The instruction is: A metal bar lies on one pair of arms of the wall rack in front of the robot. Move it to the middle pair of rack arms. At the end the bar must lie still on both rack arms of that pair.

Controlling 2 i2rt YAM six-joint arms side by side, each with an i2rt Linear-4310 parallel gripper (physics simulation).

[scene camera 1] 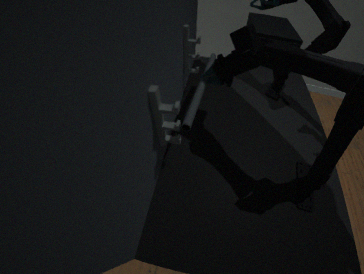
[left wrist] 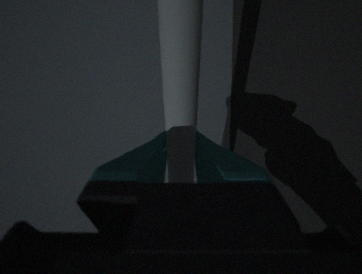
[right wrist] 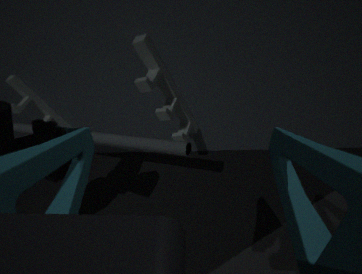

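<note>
The grey metal bar [scene camera 1: 195, 104] [left wrist: 181, 65] [right wrist: 140, 143] is held in front of the wall rack, its near end just right of the near rack arms in the scene view. It appears apart from those arms; its exact height against them is hard to tell. My left gripper [scene camera 1: 209, 74] [left wrist: 180, 136] is shut on the bar, toward its far end. The rack has a near upright [scene camera 1: 155, 110] [right wrist: 149, 56] and a far upright [scene camera 1: 186, 42] [right wrist: 36, 104], each with three short arms. My right gripper [right wrist: 181, 137] is open and empty; the bar's near end shows between its fingers, farther off.
The dark wall [scene camera 1: 75, 125] stands behind the rack. The dark table top [scene camera 1: 215, 220] stretches below, with arm shadows on it. A dark box-shaped block [scene camera 1: 275, 31] is at the upper right, behind the left arm. The right arm [scene camera 1: 332, 25] is at the top right.
</note>
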